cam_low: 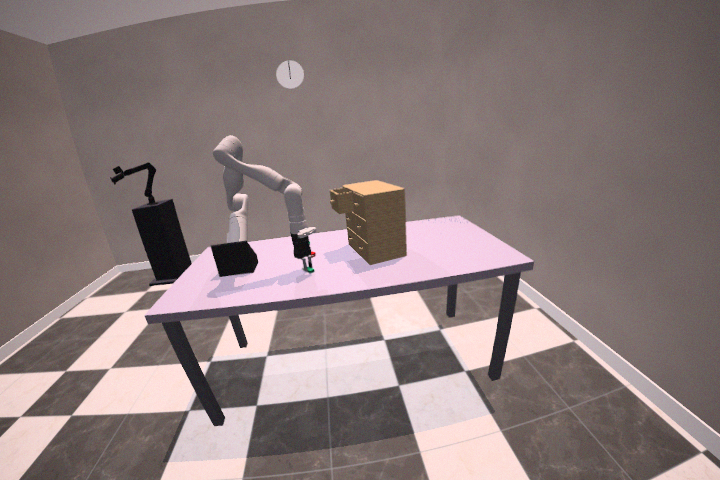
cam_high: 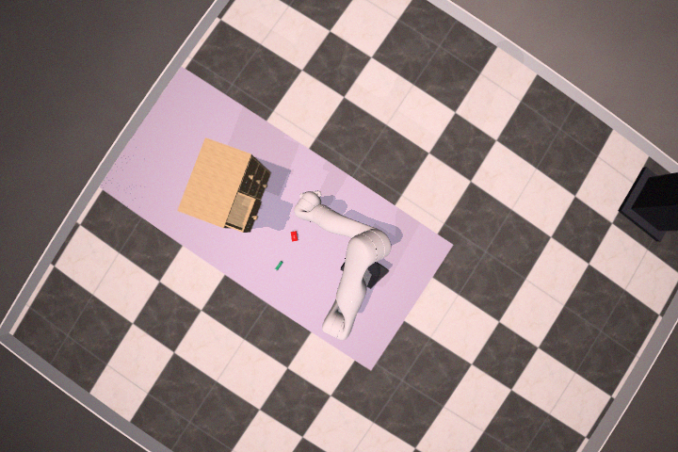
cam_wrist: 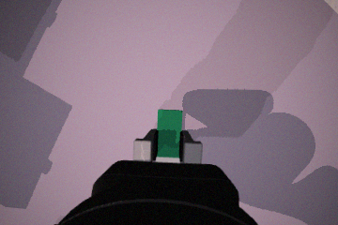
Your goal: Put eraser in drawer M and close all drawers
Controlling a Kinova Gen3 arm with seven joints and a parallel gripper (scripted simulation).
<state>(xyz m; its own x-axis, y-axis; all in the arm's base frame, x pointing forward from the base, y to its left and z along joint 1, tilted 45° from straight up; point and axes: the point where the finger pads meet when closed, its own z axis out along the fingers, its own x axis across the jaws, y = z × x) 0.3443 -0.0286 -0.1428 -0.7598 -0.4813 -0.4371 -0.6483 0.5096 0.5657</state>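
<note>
Now: the small red block 10 mm ahead of my hand, 160 mm to the left of it and 10 mm below it. The rest, counted from my hand: eraser 10 mm behind, 10 mm to the left, 10 mm below; then drawer 230 mm ahead, 190 mm to the left, 220 mm above; then green piece 20 mm behind, 330 mm to the left, 10 mm below.
</note>
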